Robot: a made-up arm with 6 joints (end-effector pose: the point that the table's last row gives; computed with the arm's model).
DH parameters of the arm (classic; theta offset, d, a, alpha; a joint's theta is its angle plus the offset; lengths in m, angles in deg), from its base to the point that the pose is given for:
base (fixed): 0 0 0 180
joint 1: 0 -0.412 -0.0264 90
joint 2: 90 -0.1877 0.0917 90
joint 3: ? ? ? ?
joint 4: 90 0.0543 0.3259 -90
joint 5: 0 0.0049 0.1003 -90
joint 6: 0 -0.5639 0.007 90
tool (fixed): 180 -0.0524 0 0
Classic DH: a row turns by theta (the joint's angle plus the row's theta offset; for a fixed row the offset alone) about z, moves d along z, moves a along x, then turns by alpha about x.
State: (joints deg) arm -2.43 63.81 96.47 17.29 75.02 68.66
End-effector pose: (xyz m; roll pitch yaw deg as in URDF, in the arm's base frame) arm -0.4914 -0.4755 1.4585 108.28 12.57 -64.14
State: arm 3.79 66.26 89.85 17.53 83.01 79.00
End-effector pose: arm -0.5371 -0.4184 1.4631 110.39 12.34 -75.69
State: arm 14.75 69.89 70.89 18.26 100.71 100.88
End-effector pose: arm -0.6064 -0.3495 1.4397 117.74 16.07 -90.53
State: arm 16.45 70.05 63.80 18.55 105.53 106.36
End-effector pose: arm -0.6157 -0.3539 1.4244 120.27 17.69 -90.16
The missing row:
joint 3: 0 -0.3022 -0.0083 -90
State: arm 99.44 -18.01 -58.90 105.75 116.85 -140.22
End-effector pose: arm 0.3165 0.1928 0.9293 116.46 -15.07 111.16
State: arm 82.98 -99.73 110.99 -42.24 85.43 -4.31
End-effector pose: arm 0.4022 0.0390 -0.5300 -128.61 2.82 117.78
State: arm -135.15 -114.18 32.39 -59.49 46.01 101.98
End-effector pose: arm -0.8103 0.0924 -0.0542 -48.28 68.69 71.50
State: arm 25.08 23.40 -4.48 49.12 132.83 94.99
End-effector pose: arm -0.7010 -0.2327 1.1553 129.62 -14.22 -26.04
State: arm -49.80 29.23 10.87 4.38 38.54 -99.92
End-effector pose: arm -0.7550 -0.5996 1.0089 134.54 48.44 -136.94
